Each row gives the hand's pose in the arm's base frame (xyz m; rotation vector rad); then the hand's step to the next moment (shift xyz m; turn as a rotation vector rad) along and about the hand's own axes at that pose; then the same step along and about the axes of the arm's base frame.
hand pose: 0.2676 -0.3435 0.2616 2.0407 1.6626 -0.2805
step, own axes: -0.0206 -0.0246 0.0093 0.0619 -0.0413 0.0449
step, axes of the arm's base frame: -0.0272 -0.0189 -0.0046 -0.0185 0.0369 -0.0765
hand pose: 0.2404 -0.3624 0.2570 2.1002 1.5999 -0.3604
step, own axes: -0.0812 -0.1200 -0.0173 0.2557 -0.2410 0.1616
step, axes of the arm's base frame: -0.1391 -0.0337 0.0285 -0.1455 0.1794 -0.3102
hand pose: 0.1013 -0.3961 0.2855 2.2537 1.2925 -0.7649
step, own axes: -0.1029 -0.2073 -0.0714 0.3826 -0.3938 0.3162
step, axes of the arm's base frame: -0.2065 0.0756 0.1016 -0.2653 0.2390 -0.5234
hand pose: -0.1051 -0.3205 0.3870 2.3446 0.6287 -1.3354
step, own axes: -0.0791 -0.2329 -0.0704 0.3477 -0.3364 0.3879
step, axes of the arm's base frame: -0.1132 0.2148 0.0806 -0.3003 0.1473 -0.5222
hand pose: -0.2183 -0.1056 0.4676 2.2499 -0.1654 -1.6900
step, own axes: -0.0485 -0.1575 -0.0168 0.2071 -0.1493 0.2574
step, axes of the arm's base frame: -0.0138 0.1651 -0.0022 -0.1989 0.0348 -0.3011
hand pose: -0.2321 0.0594 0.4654 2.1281 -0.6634 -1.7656
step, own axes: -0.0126 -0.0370 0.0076 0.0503 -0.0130 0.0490
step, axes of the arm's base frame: -0.0033 0.0385 -0.0096 -0.0388 -0.0122 -0.0587
